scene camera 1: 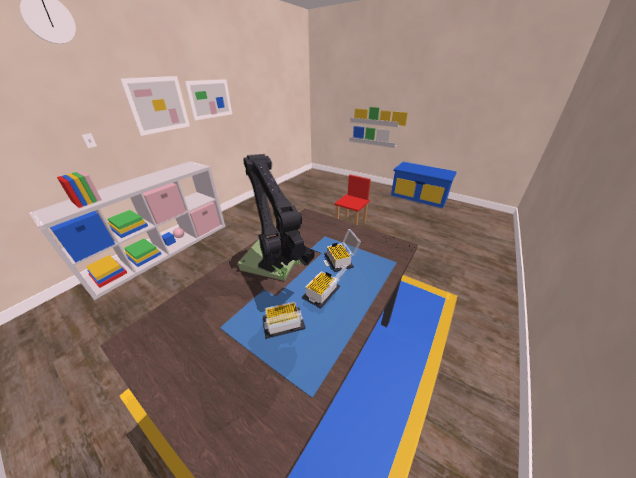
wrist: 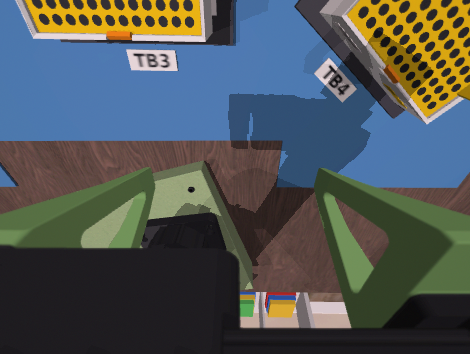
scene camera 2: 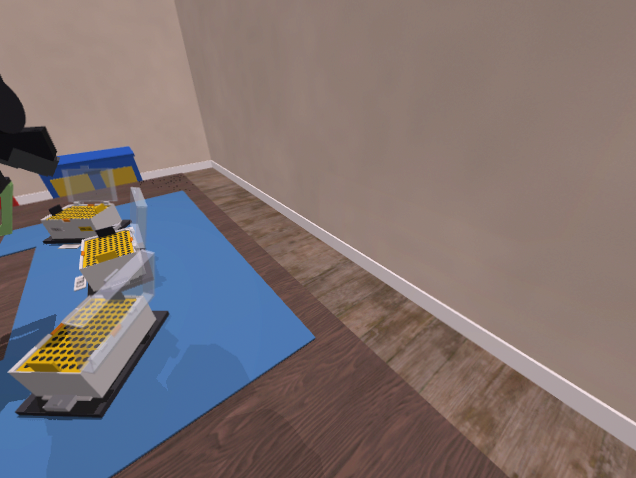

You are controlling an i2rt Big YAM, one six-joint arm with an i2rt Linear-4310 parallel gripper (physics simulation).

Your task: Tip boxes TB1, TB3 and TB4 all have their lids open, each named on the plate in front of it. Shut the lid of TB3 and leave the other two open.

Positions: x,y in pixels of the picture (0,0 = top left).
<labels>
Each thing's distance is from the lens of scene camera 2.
clear lid (scene camera 2: 138,208): 0.56 m
clear lid (scene camera 2: 95,329): 0.35 m
</labels>
